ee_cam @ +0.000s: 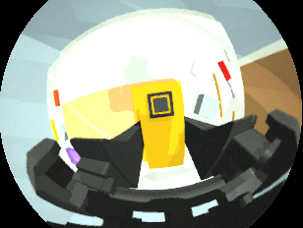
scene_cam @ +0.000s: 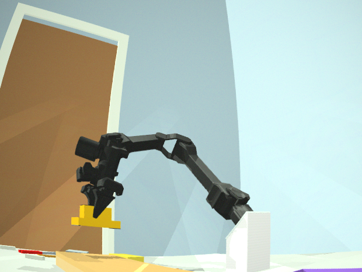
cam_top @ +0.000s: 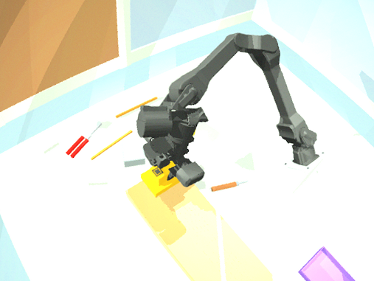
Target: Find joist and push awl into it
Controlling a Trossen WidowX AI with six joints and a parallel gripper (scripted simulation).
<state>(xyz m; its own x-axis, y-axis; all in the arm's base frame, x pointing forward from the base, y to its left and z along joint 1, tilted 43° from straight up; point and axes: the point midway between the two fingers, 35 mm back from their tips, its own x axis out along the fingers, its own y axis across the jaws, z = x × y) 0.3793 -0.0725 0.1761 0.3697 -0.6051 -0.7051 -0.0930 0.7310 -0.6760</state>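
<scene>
Right now my gripper tip is 500 mm to the right of the purple tray, 280 mm past it and 130 mm above it. Also, from my gripper tip: awl: 220 mm behind, 140 mm below, 80 mm to the left; then yellow block: 190 mm to the right, 170 mm behind, 130 mm below; then yellow stud finder: 20 mm above.
</scene>
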